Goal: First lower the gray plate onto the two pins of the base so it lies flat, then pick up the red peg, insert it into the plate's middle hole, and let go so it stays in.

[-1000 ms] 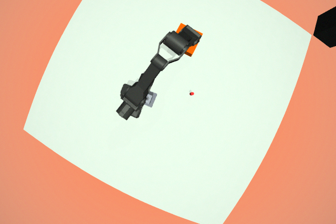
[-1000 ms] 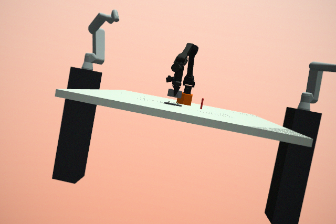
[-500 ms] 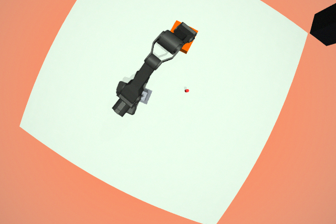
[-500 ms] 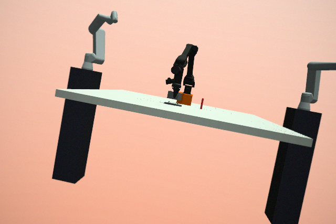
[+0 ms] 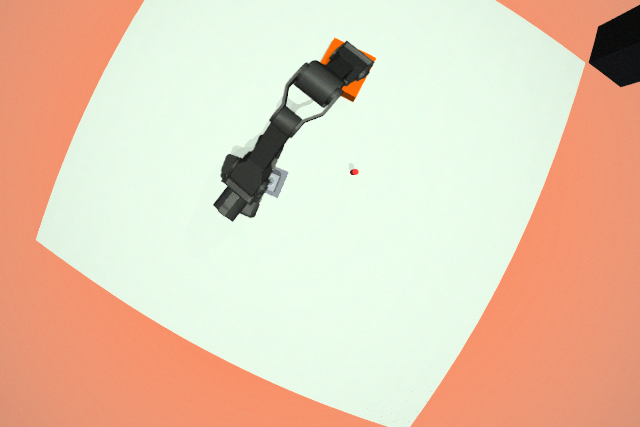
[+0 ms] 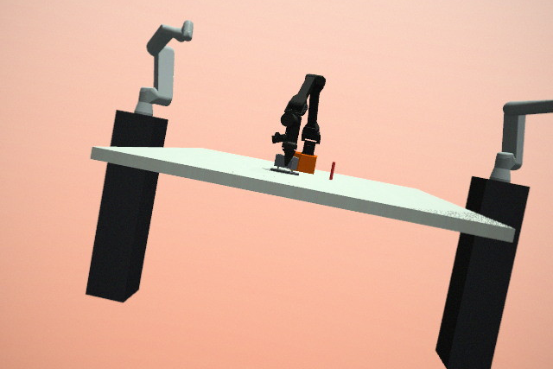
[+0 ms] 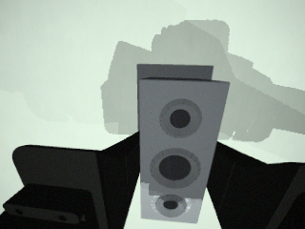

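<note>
Right now the gray plate is 30 mm above my gripper tip. The rest, counted from my gripper tip: red peg 200 mm to the left, 110 mm behind, 10 mm above.
</note>
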